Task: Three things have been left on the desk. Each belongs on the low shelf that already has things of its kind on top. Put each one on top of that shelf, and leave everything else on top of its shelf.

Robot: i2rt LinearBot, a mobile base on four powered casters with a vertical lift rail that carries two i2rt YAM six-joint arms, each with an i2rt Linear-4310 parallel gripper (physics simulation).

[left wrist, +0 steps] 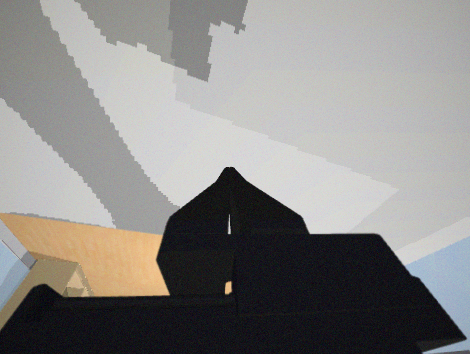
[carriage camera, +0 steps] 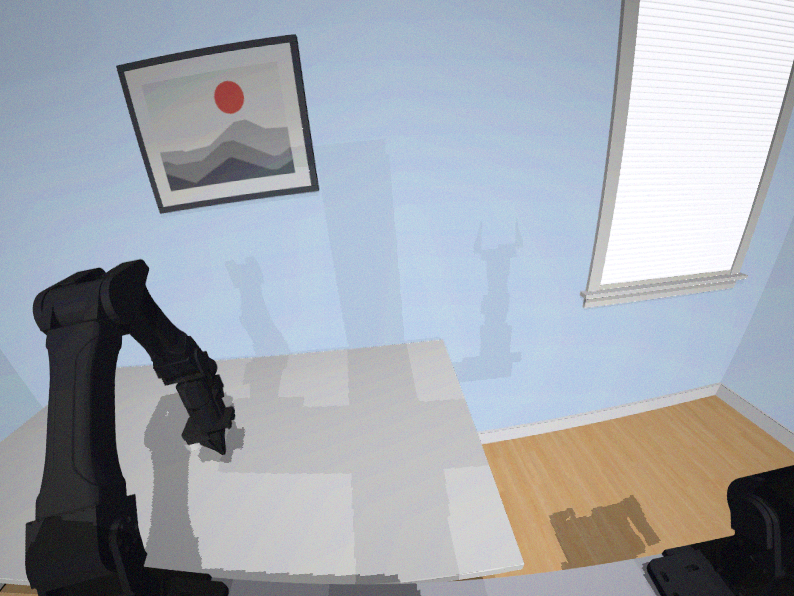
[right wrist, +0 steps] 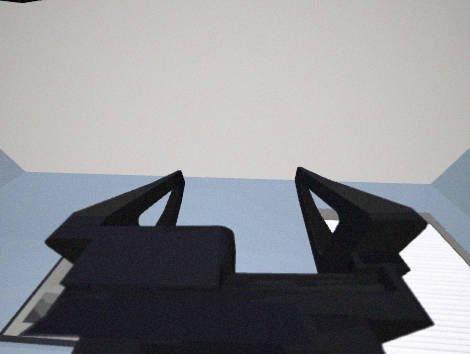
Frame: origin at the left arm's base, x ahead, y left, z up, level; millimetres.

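Seen in the pictures: left gripper, fingertip midpoint: (left wrist: 228, 174) (carriage camera: 224, 452); right gripper, fingertip midpoint: (right wrist: 238, 174); right arm's base, link origin: (carriage camera: 745, 582).
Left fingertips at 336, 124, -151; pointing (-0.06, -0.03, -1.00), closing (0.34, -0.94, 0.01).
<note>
A point is followed by its place in that frame, as x, y, z.
The light grey desk (carriage camera: 275, 526) {216, -21, -231} (left wrist: 310, 65) {417, 77, -231} shows in the carriage and left wrist views, with arm shadows across it. My left gripper (carriage camera: 224, 451) {336, 124, -151} (left wrist: 228, 174) {336, 124, -151} is shut with its fingertips together and nothing between them. It points down over the desk, left of the middle in the carriage view; its exact height is hard to tell. My right gripper (right wrist: 238, 174) {13, -665, 447} is open and empty, pointing up toward the pale ceiling. The three left-out things do not show in these views. No shelf with things on top can be made out.
A tan boxy piece of furniture (left wrist: 47, 277) {-2083, 1061, -785} stands on the wooden floor (carriage camera: 609, 468) {729, -1244, -951} (left wrist: 120, 260) {-1878, 461, -951}, partly hidden by the left gripper's body. A framed picture (carriage camera: 224, 134) {869, 192, 558} hangs on the blue wall (carriage camera: 448, 128) {951, -495, 509}, and a window with blinds (carriage camera: 692, 147) {1028, -1464, 441} (right wrist: 435, 285) {1042, -1625, 680} is at the right.
</note>
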